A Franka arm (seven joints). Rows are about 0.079 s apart.
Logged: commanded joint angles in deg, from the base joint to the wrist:
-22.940 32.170 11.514 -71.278 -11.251 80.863 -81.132
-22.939 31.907 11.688 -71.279 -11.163 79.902 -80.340
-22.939 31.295 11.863 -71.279 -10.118 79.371 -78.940
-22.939 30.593 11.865 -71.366 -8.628 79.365 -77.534
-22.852 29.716 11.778 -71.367 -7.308 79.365 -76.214
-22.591 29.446 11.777 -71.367 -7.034 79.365 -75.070
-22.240 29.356 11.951 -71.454 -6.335 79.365 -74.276
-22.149 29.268 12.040 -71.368 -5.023 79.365 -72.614
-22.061 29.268 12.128 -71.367 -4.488 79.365 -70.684
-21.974 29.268 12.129 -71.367 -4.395 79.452 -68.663
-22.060 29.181 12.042 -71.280 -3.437 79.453 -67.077
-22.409 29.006 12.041 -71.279 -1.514 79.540 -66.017
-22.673 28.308 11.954 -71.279 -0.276 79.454 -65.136
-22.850 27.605 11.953 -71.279 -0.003 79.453 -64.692
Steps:
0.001 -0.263 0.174 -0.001 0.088 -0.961 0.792
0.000 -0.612 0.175 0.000 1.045 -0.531 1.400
0.000 -0.702 0.002 -0.087 1.490 -0.006 1.406
0.087 -0.877 -0.087 -0.001 1.320 0.000 1.320
0.261 -0.270 -0.001 0.000 0.274 0.000 1.144
0.351 -0.090 0.174 -0.087 0.699 0.000 0.794
0.091 -0.088 0.089 0.086 1.312 0.000 1.662
0.088 0.000 0.088 0.001 0.535 0.000 1.930
0.087 0.000 0.001 0.000 0.093 0.087 2.021
-0.086 -0.087 -0.087 0.087 0.958 0.001 1.586
-0.349 -0.175 -0.001 0.001 1.923 0.087 1.060
-0.264 -0.698 -0.087 0.000 1.238 -0.086 0.881
-0.177 -0.703 -0.001 0.000 0.273 -0.001 0.444

